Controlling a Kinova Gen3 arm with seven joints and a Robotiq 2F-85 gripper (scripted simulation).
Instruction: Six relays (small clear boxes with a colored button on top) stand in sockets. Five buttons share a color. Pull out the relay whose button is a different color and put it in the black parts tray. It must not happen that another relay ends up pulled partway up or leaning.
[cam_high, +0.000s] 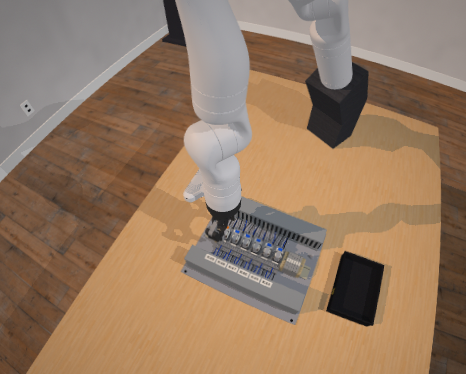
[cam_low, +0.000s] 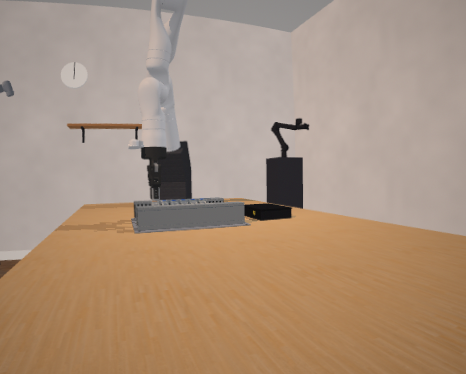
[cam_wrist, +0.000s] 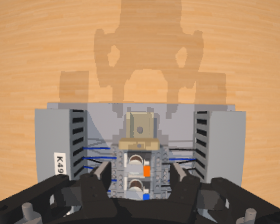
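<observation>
The relay is 40 mm below my hand. From my hand the other things lie so: black parts tray 20 mm behind, 360 mm to the left, 70 mm below.
</observation>
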